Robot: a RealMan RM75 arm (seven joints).
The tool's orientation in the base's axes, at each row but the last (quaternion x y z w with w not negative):
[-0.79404 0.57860 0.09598 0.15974]
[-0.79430 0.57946 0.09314 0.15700]
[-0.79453 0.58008 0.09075 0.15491]
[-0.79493 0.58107 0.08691 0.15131]
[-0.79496 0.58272 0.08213 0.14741]
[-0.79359 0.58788 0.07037 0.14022]
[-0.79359 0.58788 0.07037 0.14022]
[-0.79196 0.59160 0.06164 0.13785]
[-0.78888 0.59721 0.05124 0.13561]
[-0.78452 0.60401 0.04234 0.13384]
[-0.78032 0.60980 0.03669 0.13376]
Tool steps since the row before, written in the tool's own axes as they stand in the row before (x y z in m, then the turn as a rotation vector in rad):
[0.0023 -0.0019 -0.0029 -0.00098 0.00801 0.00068]
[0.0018 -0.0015 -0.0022 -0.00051 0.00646 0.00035]
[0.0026 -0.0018 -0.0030 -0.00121 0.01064 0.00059]
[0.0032 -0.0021 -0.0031 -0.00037 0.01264 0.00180]
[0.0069 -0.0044 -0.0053 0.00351 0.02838 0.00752]
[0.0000 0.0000 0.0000 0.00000 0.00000 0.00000]
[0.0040 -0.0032 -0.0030 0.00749 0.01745 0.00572]
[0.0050 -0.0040 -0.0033 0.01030 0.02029 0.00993]
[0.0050 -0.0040 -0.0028 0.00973 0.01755 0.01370]
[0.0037 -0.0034 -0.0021 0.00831 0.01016 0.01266]
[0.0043 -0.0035 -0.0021 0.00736 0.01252 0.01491]
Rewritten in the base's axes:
[0.0024 -0.0026 0.0022 -0.00789 -0.00112 -0.00144]
[0.0019 -0.0020 0.0017 -0.00628 -0.00122 -0.00107]
[0.0024 -0.0029 0.0022 -0.01046 -0.00168 -0.00166]
[0.0029 -0.0033 0.0022 -0.01206 -0.00258 -0.00334]
[0.0061 -0.0068 0.0035 -0.02559 -0.00856 -0.01209]
[0.0000 0.0000 0.0000 0.00000 0.00000 0.00000]
[0.0041 -0.0037 0.0022 -0.01408 -0.00980 -0.00995]
[0.0051 -0.0045 0.0024 -0.01570 -0.01190 -0.01511]
[0.0050 -0.0044 0.0021 -0.01293 -0.00965 -0.01817]
[0.0040 -0.0032 0.0017 -0.00632 -0.00686 -0.01567]
[0.0042 -0.0038 0.0016 -0.00859 -0.00591 -0.01801]

